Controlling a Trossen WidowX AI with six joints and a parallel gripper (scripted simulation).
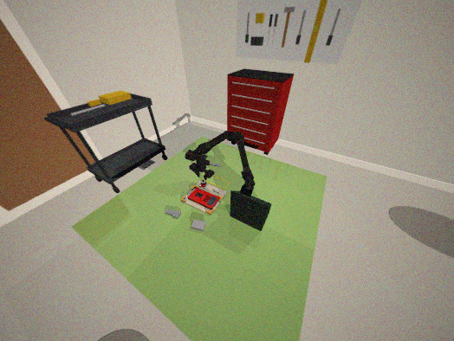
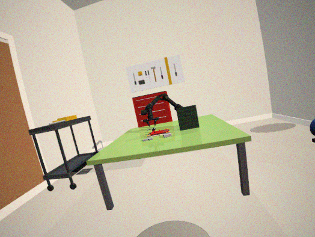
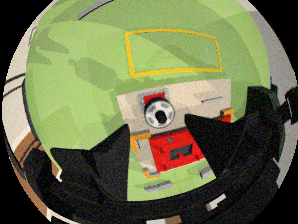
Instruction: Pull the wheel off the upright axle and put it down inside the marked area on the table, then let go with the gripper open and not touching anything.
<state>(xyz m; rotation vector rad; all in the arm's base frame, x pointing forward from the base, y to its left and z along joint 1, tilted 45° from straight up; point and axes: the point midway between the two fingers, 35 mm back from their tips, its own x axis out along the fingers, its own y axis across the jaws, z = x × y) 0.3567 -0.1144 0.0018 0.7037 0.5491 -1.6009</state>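
Now: gripper tip 1 cm past the wheel and 3 cm above it.
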